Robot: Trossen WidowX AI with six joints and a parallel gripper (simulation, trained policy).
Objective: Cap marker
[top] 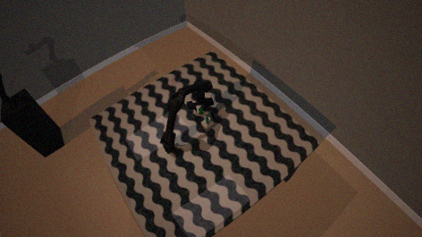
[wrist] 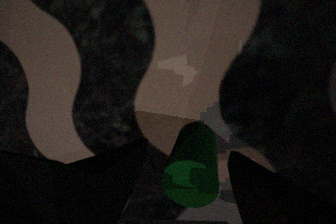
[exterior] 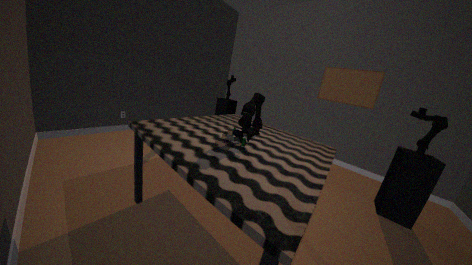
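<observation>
Now: gripper tip 12 cm to the left of the pale holder block, 2 cm past it and 1 cm above it. The rest, counted from my gripper tip: green marker cap right at my gripper tip.
</observation>
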